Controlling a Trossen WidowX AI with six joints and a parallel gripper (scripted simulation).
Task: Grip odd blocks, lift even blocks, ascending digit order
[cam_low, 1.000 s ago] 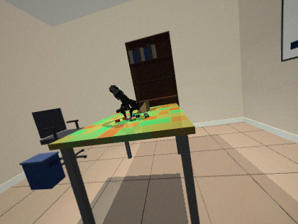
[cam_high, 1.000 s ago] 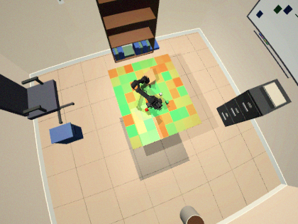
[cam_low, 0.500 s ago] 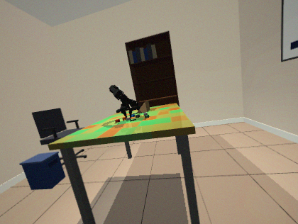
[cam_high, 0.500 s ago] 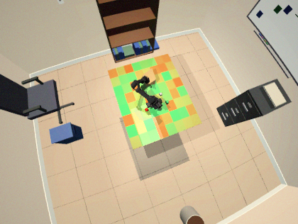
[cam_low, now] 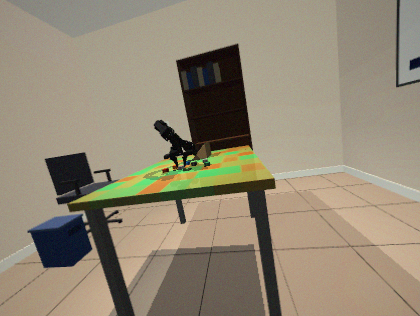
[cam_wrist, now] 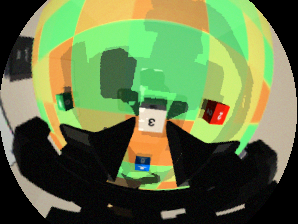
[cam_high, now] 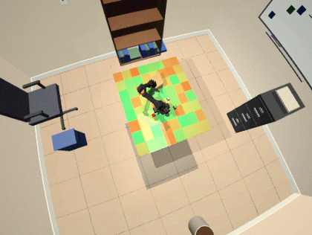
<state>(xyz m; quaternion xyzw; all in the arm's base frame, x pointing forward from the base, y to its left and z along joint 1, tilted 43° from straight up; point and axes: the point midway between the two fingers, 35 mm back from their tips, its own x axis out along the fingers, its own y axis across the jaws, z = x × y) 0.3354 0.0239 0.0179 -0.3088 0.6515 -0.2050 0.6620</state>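
Right now my gripper tip is 1 cm short of the white block. Round my gripper tip: black block 7 cm behind, 6 cm to the left; then red block 10 cm to the right, 4 cm ahead; then orange block 7 cm to the right, 4 cm behind.
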